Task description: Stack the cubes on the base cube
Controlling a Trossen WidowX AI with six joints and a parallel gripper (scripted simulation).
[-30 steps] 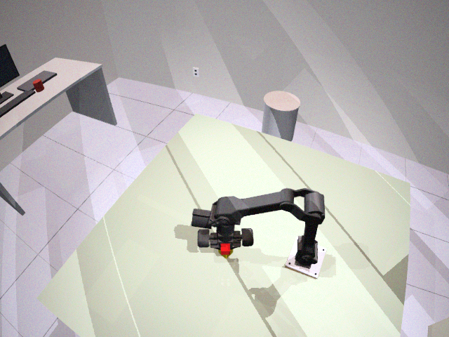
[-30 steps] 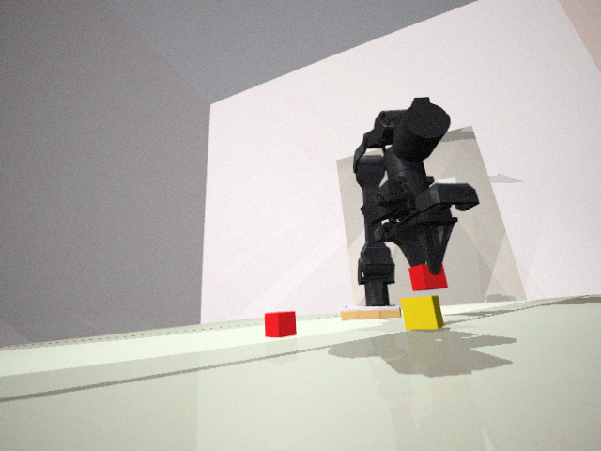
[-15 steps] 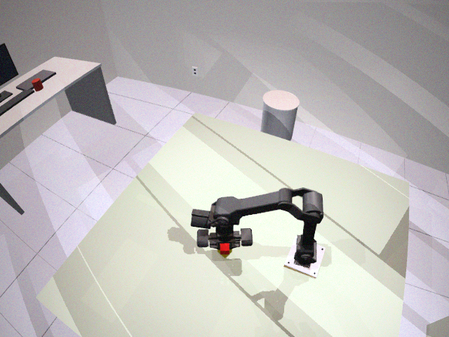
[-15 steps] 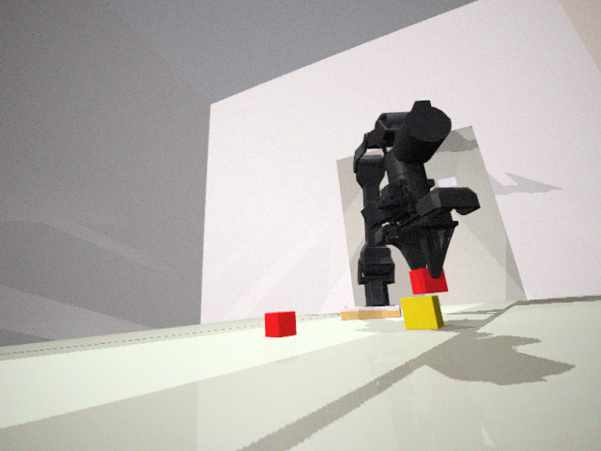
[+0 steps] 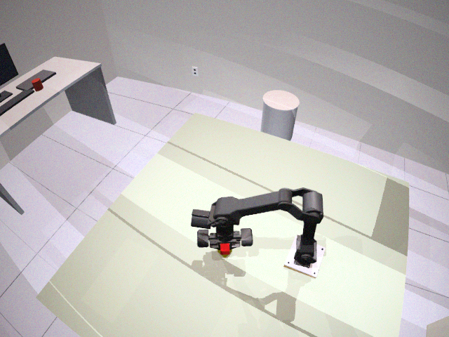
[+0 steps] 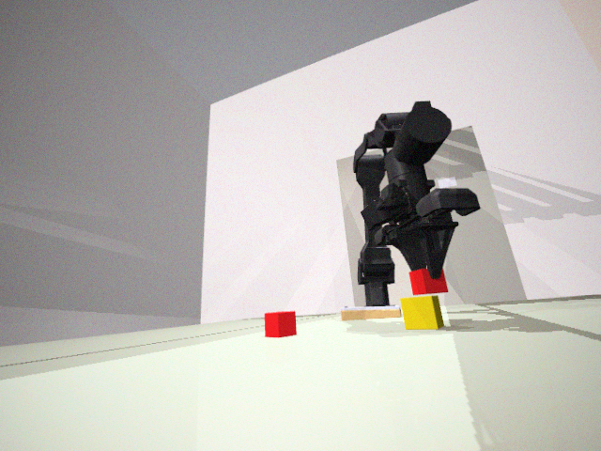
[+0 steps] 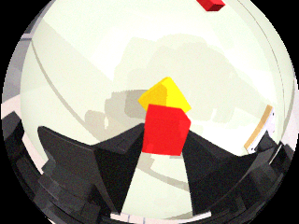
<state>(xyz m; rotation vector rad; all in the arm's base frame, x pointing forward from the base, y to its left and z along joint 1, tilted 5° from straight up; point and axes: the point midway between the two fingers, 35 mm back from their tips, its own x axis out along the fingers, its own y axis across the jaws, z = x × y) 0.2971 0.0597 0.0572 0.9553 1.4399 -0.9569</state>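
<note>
My gripper tip is 40 mm above the yellow cube, 20 mm to the left of it and 10 mm short of it.
</note>
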